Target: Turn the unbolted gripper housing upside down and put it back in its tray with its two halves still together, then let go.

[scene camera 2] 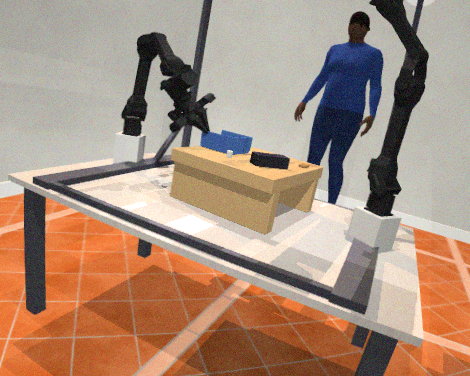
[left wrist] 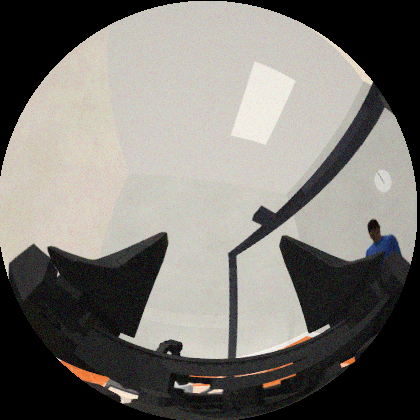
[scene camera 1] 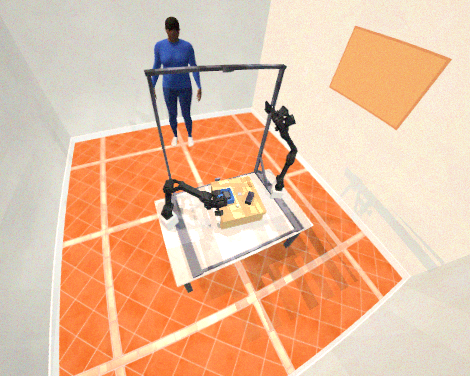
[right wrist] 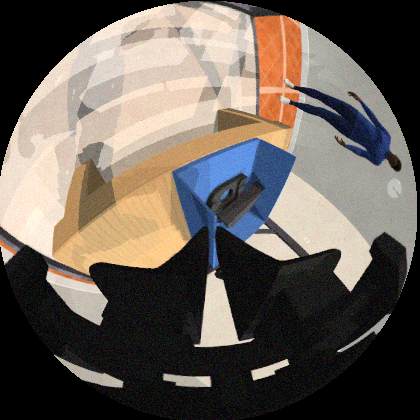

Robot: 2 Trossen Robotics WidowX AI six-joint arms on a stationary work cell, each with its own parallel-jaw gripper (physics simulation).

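Places are measured from the left arm's base along level axes (x ahead, y left, z up), in centimetres.
Where they show: left gripper, fingertip midpoint: [left wrist: 226,240] [scene camera 1: 268,104]; right gripper, fingertip midpoint: [scene camera 2: 208,132] [right wrist: 211,231]; left arm's base, origin of the base link: [scene camera 2: 378,212] [scene camera 1: 278,188]; right arm's base, origin of the base link: [scene camera 2: 131,134] [scene camera 1: 167,215].
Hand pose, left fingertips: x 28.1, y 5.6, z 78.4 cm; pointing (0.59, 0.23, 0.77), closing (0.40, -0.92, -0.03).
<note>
Things, the pixels of their top centre, and the offset from my left fingertips.
- dark gripper housing, middle of its top: [right wrist: 226,208] dx +17.8, dy +21.8, dz -70.7 cm
- blue tray, middle of its top: [right wrist: 253,220] [scene camera 2: 227,133] [scene camera 1: 224,194] dx +18.8, dy +21.3, dz -67.1 cm
- black block, middle of its top: [scene camera 2: 271,154] [scene camera 1: 250,196] dx -1.6, dy +17.1, dz -69.3 cm
- small white piece, middle of its top: [scene camera 2: 230,150] dx +7.2, dy +26.3, dz -70.8 cm
- small brown part, middle of its top: [scene camera 2: 304,164] dx -0.3, dy +1.3, dz -72.0 cm
The dark gripper housing [right wrist: 232,197] lies tilted inside the blue tray [scene camera 2: 215,142] [right wrist: 272,172]. Its holed plate and its bar-like block lie against each other in the right wrist view. In scene camera 2 the tray walls hide it. My right gripper [right wrist: 211,231] [scene camera 2: 207,131] points down at the tray's near wall and its fingers are nearly together, with a thin blue strip of that wall between them. The housing is beyond the fingertips, not between them. My left gripper [left wrist: 226,240] is open and empty, raised high and far from the tray.
The tray stands on a wooden stand [scene camera 1: 242,220] [scene camera 2: 220,192] on the table. A black block [scene camera 1: 249,198] [scene camera 2: 270,160], a small white piece [scene camera 2: 229,153] and a small brown part [scene camera 2: 303,165] lie on the stand. A dark frame rises behind the table.
</note>
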